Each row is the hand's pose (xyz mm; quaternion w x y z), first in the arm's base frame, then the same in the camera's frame.
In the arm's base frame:
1: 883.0 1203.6 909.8 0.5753 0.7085 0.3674 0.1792
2: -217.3 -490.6 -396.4 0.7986 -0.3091 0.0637 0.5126
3: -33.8 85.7 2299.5 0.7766 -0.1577 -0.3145 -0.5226
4: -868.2 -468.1 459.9 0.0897 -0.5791 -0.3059 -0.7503
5: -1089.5 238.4 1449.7 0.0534 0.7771 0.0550 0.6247
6: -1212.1 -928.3 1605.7 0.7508 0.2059 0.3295 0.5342
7: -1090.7 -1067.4 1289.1 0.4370 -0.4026 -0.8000 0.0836
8: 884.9 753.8 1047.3 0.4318 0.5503 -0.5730 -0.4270
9: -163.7 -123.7 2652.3 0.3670 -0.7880 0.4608 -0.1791
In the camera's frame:
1: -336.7 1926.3 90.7 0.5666 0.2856 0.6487 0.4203
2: 910.2 -88.5 -325.0 0.3624 -0.4924 -0.0626 0.7889
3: -361.4 1004.0 1871.2 0.8555 -0.0889 -0.5102 -0.0060
4: 282.5 -424.7 481.5 0.3067 -0.2928 -0.7007 -0.5737
5: -724.1 -60.3 1099.3 0.1052 -0.5654 -0.5508 -0.6048
6: 97.2 -629.6 1733.1 0.4356 -0.1826 0.4243 0.7726
7: 374.8 -664.9 1496.4 0.1812 -0.0368 -0.8918 0.4129
8: -21.5 1769.1 402.4 0.6376 0.6959 -0.3303 0.0131
9: -376.2 890.9 2286.2 0.2785 -0.9499 -0.0676 -0.1251

